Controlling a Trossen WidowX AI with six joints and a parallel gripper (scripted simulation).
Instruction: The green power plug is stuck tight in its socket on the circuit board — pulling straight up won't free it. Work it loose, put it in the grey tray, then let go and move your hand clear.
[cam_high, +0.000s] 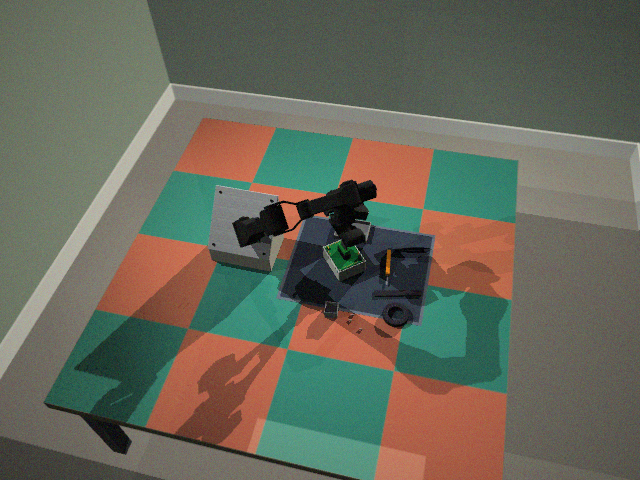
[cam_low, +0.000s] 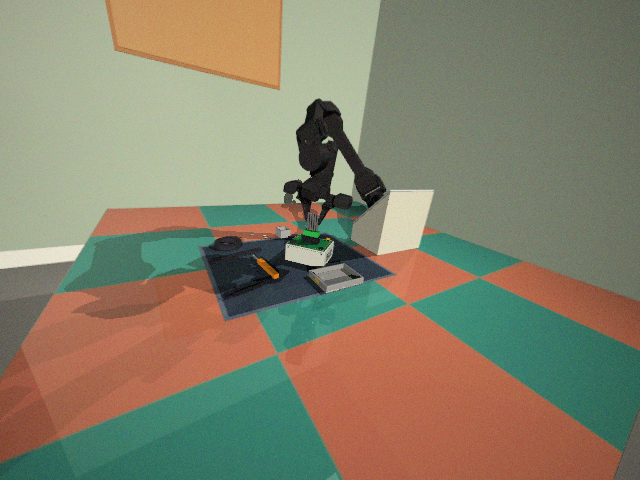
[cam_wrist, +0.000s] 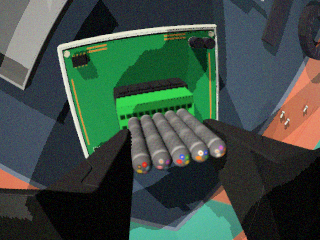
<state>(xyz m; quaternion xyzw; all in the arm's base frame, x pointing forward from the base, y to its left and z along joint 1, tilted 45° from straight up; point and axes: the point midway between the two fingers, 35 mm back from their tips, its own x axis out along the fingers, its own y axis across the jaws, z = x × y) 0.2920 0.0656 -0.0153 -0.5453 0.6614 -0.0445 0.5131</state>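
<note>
Now: the green power plug 3 cm below my gripper tip. The rest, counted from my gripper tip: black bar: 20 cm ahead, 11 cm below, 7 cm to the right; then dark mat: 11 cm below, 5 cm ahead.
</note>
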